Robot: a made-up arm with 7 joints.
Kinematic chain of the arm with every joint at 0, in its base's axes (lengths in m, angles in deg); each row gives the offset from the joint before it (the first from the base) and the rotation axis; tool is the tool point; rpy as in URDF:
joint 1: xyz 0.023 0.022 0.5 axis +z
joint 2: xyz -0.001 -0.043 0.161 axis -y
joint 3: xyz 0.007 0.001 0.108 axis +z
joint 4: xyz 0 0.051 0.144 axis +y
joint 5: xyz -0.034 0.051 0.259 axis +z
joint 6: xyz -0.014 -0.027 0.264 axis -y
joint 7: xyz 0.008 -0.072 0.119 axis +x
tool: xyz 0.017 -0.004 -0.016 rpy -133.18 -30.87 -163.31
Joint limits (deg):
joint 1: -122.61..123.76
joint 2: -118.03..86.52
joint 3: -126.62..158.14
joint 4: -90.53..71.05
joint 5: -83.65..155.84
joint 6: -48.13..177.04
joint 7: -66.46..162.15
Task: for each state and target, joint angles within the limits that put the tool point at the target. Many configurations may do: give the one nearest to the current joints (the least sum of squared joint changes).
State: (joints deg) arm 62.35 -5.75 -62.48 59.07 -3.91 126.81 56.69
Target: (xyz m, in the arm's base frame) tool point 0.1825 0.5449 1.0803
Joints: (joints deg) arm 98.57 -20.22 -36.29 67.35 -7.42 139.31 58.15
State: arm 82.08 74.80 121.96 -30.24 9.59 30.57 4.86
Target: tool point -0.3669 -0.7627 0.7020
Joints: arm 63.70 86.52 123.44 8.35 18.27 30.19 5.50
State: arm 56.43 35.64 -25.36 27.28 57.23 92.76 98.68
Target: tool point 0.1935 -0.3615 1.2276
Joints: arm 60.32 49.80 -40.58 53.96 65.72 114.35 99.81
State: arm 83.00 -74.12 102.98 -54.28 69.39 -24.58 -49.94
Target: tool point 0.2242 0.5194 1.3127
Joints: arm 102.28 -47.84 80.40 -39.05 71.68 -46.38 -47.74
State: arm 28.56 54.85 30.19 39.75 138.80 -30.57 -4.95
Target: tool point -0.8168 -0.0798 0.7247
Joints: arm 26.17 86.52 44.14 24.81 142.19 -34.78 -5.14
